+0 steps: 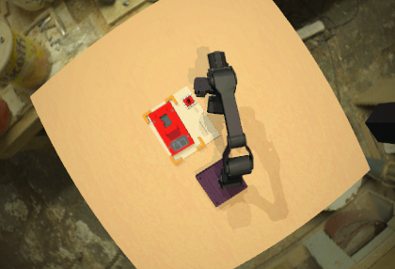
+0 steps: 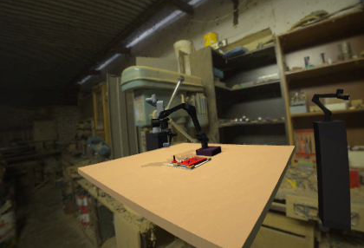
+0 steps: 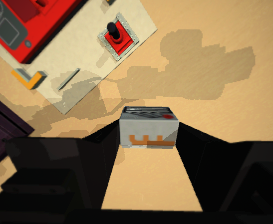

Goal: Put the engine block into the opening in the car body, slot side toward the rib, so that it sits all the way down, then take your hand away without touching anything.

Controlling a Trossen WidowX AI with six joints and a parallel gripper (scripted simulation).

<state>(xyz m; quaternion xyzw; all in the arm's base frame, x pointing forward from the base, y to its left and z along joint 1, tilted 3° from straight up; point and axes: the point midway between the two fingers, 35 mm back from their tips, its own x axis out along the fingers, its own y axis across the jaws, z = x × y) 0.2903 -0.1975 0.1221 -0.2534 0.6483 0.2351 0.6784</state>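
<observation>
The engine block lies right at my gripper tip. Also, from my gripper tip: black peg (50 mm ahead, 100 mm to the left, 90 mm below).
</observation>
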